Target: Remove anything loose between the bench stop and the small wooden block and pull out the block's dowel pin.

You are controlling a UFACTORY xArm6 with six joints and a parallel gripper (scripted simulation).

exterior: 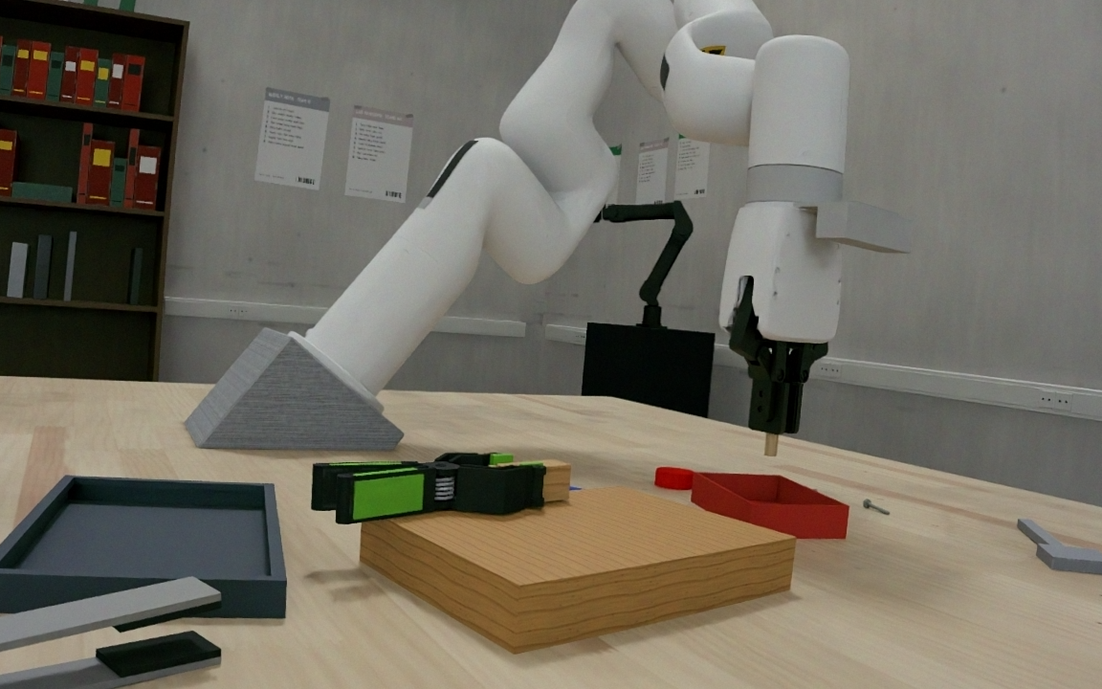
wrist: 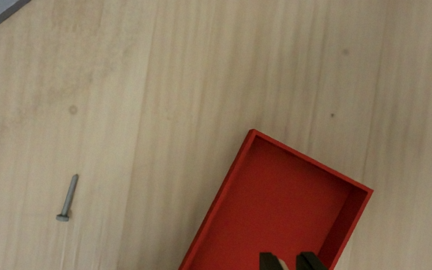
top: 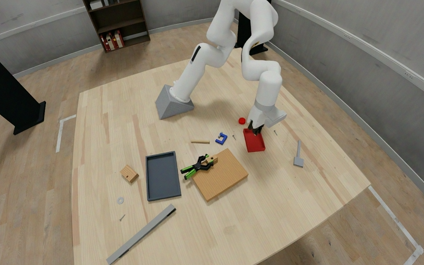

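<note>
The red tray lies 8 cm below my hand. The rest, counted from my hand: dowel pin (2 cm below); then red cap (12 cm behind, 2 cm to the left, 8 cm below); then blue l-shaped piece (9 cm behind, 12 cm to the right, 9 cm below).
</note>
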